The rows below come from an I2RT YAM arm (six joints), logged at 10 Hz.
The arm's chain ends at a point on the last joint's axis. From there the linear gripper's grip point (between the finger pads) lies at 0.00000 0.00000 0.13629 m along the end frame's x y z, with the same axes.
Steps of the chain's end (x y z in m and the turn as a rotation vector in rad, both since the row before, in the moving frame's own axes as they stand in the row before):
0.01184, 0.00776, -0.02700, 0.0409, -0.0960, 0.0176
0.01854, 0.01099, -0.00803, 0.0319, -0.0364, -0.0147
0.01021, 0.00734, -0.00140, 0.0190, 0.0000, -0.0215
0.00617, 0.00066, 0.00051, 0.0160, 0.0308, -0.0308
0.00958, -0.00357, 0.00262, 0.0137, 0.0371, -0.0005
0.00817, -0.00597, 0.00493, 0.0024, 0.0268, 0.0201
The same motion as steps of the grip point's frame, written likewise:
-0.00117, 0.00208, -0.02774, 0.0409, -0.0960, 0.0176
0.01355, 0.00668, -0.00819, 0.0319, -0.0364, -0.0147
0.01018, 0.00475, -0.00142, 0.0190, 0.0000, -0.0215
0.01033, -0.00158, 0.00043, 0.0160, 0.0308, -0.0308
0.01463, -0.00544, 0.00251, 0.0137, 0.0371, -0.0005
0.01183, -0.00626, 0.00488, 0.0024, 0.0268, 0.0201

